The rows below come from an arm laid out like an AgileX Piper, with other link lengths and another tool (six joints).
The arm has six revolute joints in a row. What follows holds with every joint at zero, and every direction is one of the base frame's. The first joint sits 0.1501 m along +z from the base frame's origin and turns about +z. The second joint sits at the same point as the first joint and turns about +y. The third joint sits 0.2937 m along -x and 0.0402 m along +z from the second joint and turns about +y. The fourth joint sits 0.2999 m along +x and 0.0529 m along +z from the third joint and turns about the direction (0.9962, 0, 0.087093). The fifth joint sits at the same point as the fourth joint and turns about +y. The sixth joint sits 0.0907 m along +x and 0.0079 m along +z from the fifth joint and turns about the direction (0.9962, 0, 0.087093). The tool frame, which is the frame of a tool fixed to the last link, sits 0.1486 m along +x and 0.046 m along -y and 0.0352 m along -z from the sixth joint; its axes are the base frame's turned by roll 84.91, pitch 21.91 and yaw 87.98 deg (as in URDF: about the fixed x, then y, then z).
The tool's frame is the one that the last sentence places.
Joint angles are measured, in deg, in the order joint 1, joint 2, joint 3, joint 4, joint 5, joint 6. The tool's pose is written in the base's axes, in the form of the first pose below.
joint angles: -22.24 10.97 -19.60 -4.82 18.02 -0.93
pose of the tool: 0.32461 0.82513 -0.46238 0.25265 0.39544 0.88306 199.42 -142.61 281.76
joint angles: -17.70 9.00 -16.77 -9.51 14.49 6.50
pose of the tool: 0.30114 0.85664 -0.41890 0.17148 0.38348 0.90749 209.79 -127.77 276.67
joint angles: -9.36 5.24 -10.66 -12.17 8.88 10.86
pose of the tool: 0.19077 0.89983 -0.39232 0.05425 0.38939 0.91948 228.35 -93.01 257.97
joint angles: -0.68 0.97 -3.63 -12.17 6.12 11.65
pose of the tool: 0.04295 0.92353 -0.38112 -0.00867 0.38180 0.92420 239.72 -54.53 221.23
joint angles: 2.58 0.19 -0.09 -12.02 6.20 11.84
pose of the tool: -0.02847 0.92588 -0.37674 0.01560 0.37725 0.92598 242.39 -40.53 190.92
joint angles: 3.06 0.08 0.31 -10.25 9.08 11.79
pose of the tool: -0.04994 0.93599 -0.34847 0.06708 0.35126 0.93387 239.28 -38.48 174.63
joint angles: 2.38 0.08 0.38 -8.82 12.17 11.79
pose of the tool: -0.05096 0.94466 -0.32406 0.12543 0.32796 0.93633 234.49 -41.19 160.55
